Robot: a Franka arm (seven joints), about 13 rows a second.
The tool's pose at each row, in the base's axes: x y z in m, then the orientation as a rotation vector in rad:
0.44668, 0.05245, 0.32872, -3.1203, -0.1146, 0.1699
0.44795, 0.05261, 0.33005, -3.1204, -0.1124, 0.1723
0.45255, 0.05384, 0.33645, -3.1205, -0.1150, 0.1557
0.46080, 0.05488, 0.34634, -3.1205, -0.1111, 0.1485
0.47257, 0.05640, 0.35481, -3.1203, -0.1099, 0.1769
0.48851, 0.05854, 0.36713, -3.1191, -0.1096, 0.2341
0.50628, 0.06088, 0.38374, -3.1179, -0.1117, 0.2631
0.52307, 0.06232, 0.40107, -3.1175, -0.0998, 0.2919
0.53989, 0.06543, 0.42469, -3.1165, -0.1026, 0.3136
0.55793, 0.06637, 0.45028, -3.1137, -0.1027, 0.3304
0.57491, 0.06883, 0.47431, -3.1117, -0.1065, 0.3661
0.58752, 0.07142, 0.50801, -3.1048, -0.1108, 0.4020
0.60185, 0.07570, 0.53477, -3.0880, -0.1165, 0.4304
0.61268, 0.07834, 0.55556, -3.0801, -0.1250, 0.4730
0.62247, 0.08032, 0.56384, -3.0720, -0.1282, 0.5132
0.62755, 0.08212, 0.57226, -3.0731, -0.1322, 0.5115
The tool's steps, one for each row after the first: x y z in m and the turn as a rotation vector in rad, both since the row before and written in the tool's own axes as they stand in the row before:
0.00113, -0.00009, -0.00146, 0.0000, -0.0015, 0.0014
0.00395, -0.00102, -0.00686, 0.0002, 0.0106, -0.0018
0.00729, -0.00062, -0.01065, 0.0004, 0.0046, 0.0024
0.01100, -0.00085, -0.00953, -0.0005, -0.0182, 0.0010
0.01457, -0.00126, -0.01403, -0.0012, -0.0366, 0.0006
0.01522, -0.00139, -0.01906, -0.0006, -0.0186, -0.0012
0.01372, -0.00055, -0.01989, -0.0004, -0.0184, 0.0078
0.01232, -0.00240, -0.02632, -0.0009, -0.0139, -0.0016
0.01262, -0.00014, -0.02867, 0.0014, -0.0108, -0.0002
0.01170, -0.00174, -0.02705, -0.0016, -0.0229, -0.0021
0.00461, -0.00223, -0.03571, 0.0027, -0.0232, -0.0031
0.00733, -0.00376, -0.02953, 0.0127, -0.0190, -0.0055
0.00493, -0.00252, -0.02293, 0.0016, -0.0277, -0.0055
0.00700, -0.00152, -0.01082, 0.0023, -0.0262, -0.0022
0.00222, -0.00172, -0.00960, -0.0014, 0.0011, -0.0024

